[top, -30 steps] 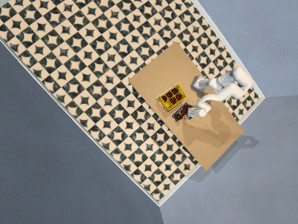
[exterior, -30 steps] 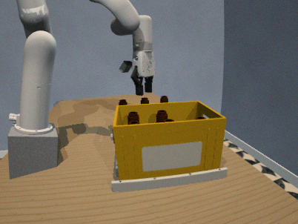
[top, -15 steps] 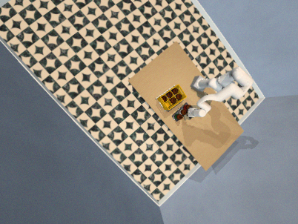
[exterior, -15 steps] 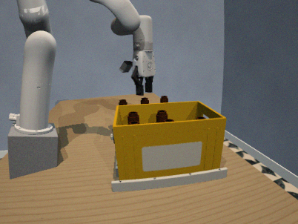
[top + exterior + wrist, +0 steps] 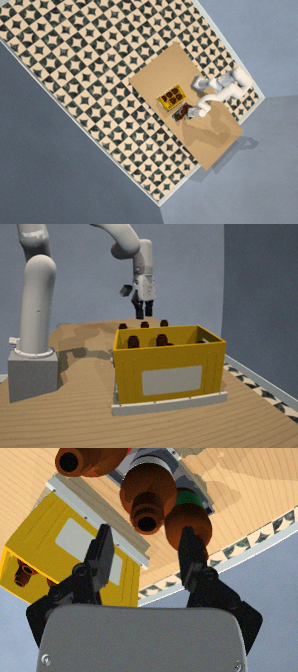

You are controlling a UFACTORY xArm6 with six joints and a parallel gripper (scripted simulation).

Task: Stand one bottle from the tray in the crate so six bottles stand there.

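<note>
Now: hand 180 mm above the grey tray. From my hand the other things lie so: yellow crate 250 mm to the right, 110 mm below, 10 mm ahead.
</note>
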